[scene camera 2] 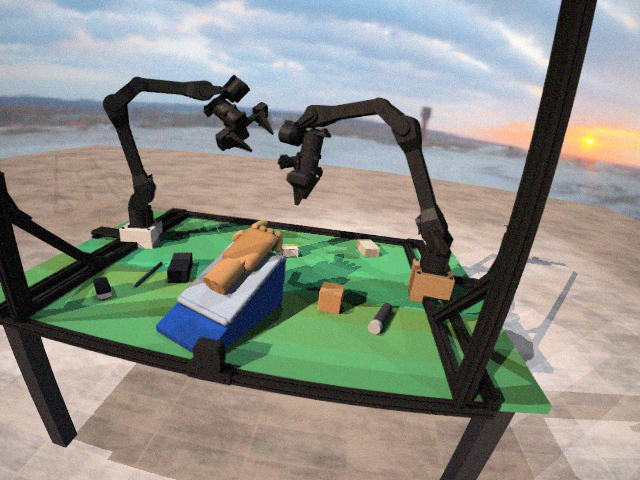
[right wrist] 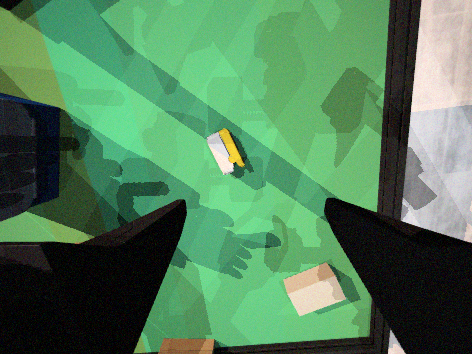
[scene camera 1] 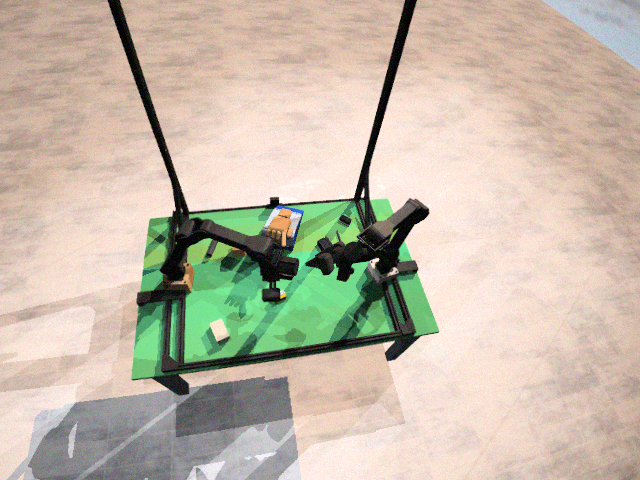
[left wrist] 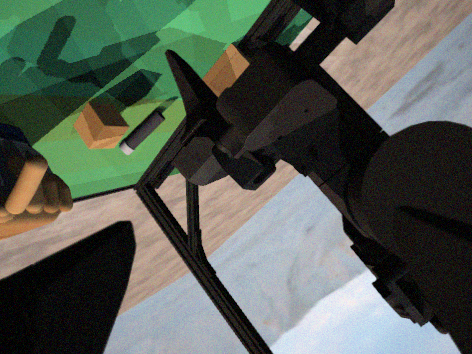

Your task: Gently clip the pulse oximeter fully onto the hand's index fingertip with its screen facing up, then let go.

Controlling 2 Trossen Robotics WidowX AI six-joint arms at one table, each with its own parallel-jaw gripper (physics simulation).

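Where they show: left gripper, fingertip midpoint: (scene camera 2: 262, 142) (scene camera 1: 310, 260) (left wrist: 264, 227); right gripper, fingertip midpoint: (scene camera 2: 300, 201) (right wrist: 255, 205) (scene camera 1: 274, 286) (left wrist: 202, 5); left arm's base at its link origin: (scene camera 2: 141, 224) (scene camera 1: 383, 266); right arm's base at its link origin: (scene camera 2: 433, 269) (scene camera 1: 176, 273).
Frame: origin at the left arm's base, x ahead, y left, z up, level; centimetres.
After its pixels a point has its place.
Note:
The white and yellow pulse oximeter (scene camera 1: 282, 295) @[x 45.9, y -3.6, z -2.7 cm] (scene camera 2: 290, 251) @[x 47.6, y -5.9, z -3.8 cm] (right wrist: 220, 152) @[x 46.9, y -4.8, z -2.8 cm] lies on the table; its screen cannot be made out. The tan hand (scene camera 1: 280, 224) @[x 37.7, y -30.0, z 9.4 cm] (scene camera 2: 248, 250) @[x 37.5, y -33.7, z 8.1 cm] (left wrist: 27, 185) @[x 38.8, y -20.8, z 10.3 cm] rests on a sloped blue support (scene camera 2: 253, 310) @[x 39.3, y -40.8, z -1.9 cm] (right wrist: 49, 150) @[x 38.8, y -27.6, z -4.1 cm] with a pale pad, its index finger extended. My right gripper (scene camera 2: 298, 198) @[x 49.7, y -2.1, z 10.9 cm] (right wrist: 255, 205) @[x 49.7, y -2.1, z 10.9 cm] is open and empty, pointing down high above the table. In the right wrist view the oximeter shows beyond the fingertips, between their lines. My left gripper (scene camera 2: 261, 141) @[x 37.4, y 0.6, z 27.3 cm] is open and empty, high above the table beside the right one.
A cream block (scene camera 1: 219, 330) @[x 73.6, y 2.0, z -2.9 cm] (scene camera 2: 368, 248) @[x 72.7, y -2.3, z -2.9 cm] (right wrist: 315, 290) @[x 72.4, y 1.7, z -2.9 cm] lies near the table edge. An orange cube (scene camera 2: 330, 298) @[x 55.8, y -34.8, z -2.1 cm] (left wrist: 100, 126) @[x 54.6, y -29.9, z -1.5 cm] and a dark cylinder (scene camera 2: 380, 317) @[x 66.2, y -40.2, z -3.3 cm] (left wrist: 142, 132) @[x 66.4, y -37.5, z -3.9 cm] lie beside the support. A black box (scene camera 2: 179, 267) @[x 19.1, y -22.7, z -2.5 cm], a thin dark rod (scene camera 2: 148, 274) @[x 10.6, y -22.3, z -5.2 cm] and a small dark block (scene camera 2: 102, 287) @[x 4.6, y -34.1, z -2.8 cm] lie opposite.

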